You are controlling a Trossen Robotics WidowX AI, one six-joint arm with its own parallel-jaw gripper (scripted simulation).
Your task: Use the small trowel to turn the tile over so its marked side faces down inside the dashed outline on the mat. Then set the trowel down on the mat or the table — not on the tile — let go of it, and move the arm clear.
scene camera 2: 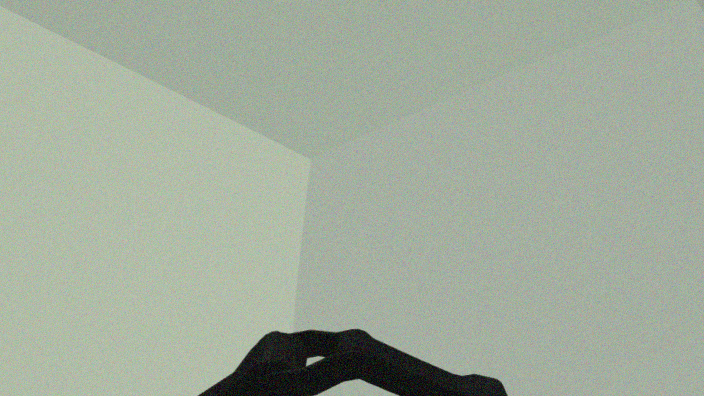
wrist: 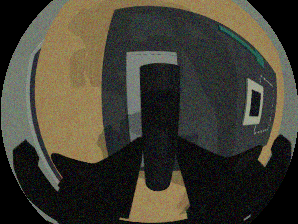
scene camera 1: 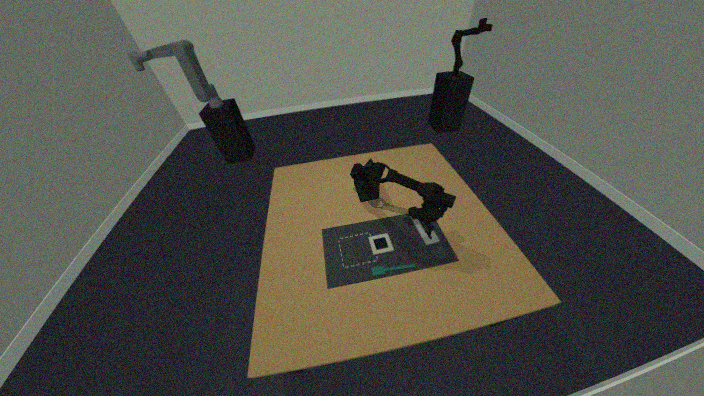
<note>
I see my gripper (wrist: 158,141), a small trowel (wrist: 153,91) and a tile (wrist: 254,92).
Scene camera 2 does not show the small trowel: it is out of frame. Scene camera 2 does not show the tile: it is out of frame.
</note>
